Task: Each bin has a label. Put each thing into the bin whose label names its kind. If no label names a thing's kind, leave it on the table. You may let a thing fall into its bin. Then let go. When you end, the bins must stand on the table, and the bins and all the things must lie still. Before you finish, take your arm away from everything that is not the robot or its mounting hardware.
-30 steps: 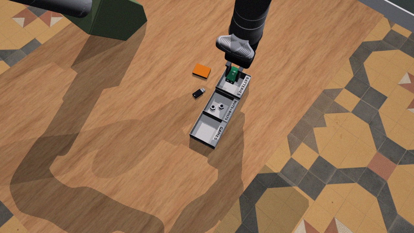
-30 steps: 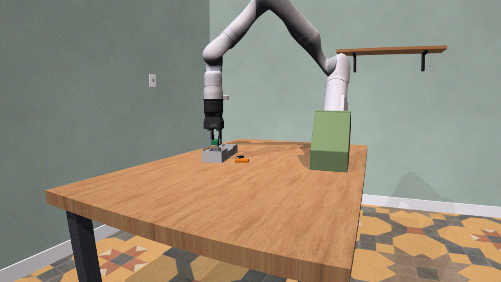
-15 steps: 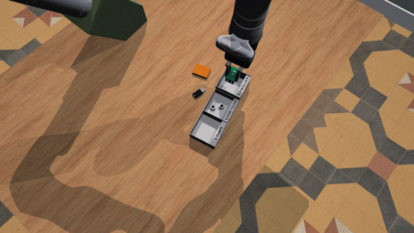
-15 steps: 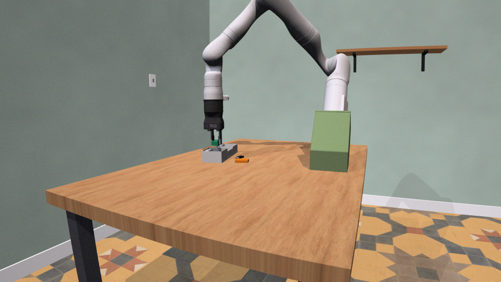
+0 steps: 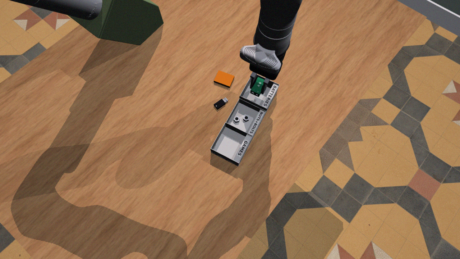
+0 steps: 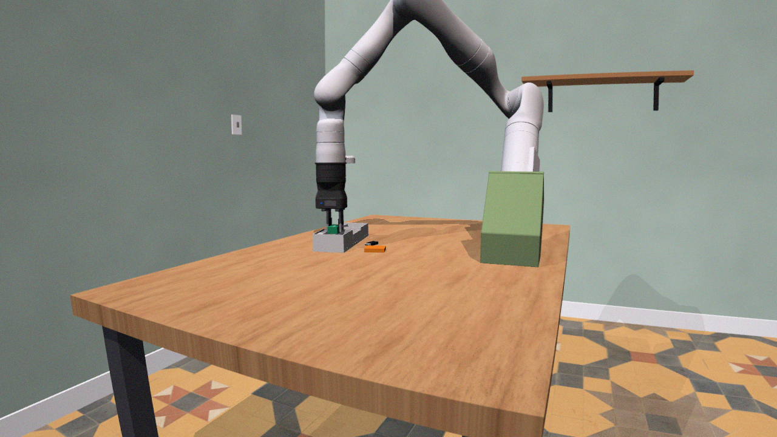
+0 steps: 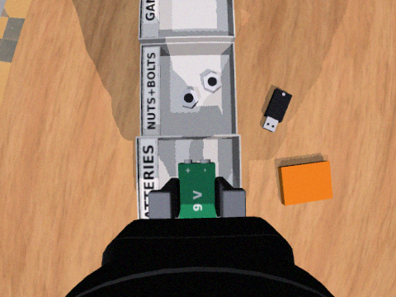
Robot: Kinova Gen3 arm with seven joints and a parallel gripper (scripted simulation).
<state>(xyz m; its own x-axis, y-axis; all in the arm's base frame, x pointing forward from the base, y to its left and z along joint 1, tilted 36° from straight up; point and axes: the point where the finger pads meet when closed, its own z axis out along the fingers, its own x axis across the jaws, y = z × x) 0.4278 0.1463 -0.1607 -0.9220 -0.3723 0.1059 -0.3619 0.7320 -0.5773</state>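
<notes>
Now: the bin row 80 mm to the right of my hand, 40 mm below it and 40 mm ahead of it. Also, from my hand: black USB stick: 90 mm to the right, 60 mm below, 50 mm behind; then flat orange box: 100 mm behind, 60 mm below, 40 mm to the right; then green 9 v battery: 10 mm to the right, 10 mm below.
</notes>
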